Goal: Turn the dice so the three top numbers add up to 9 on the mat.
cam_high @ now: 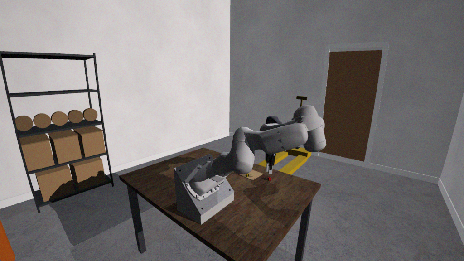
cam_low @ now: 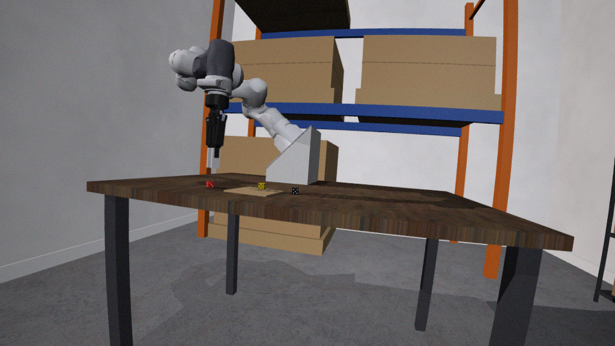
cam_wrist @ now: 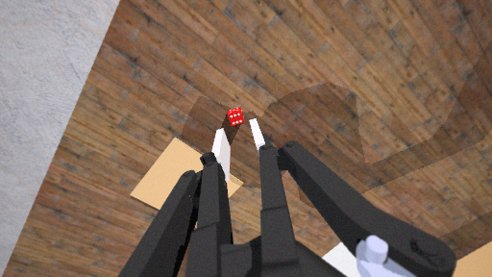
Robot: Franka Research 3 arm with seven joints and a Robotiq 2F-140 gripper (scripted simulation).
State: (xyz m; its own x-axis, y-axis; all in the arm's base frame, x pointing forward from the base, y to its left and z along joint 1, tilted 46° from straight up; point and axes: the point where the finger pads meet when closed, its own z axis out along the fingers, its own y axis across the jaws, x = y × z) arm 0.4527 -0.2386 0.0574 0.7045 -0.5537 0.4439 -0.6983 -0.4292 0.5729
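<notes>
My hand is 1 cm short of the red die and 9 cm above it. Round my hand: yellow die 3 cm behind, 16 cm to the left, 8 cm below; then black die 28 cm to the left, 9 cm below; then tan mat 2 cm ahead, 15 cm to the left, 9 cm below.
</notes>
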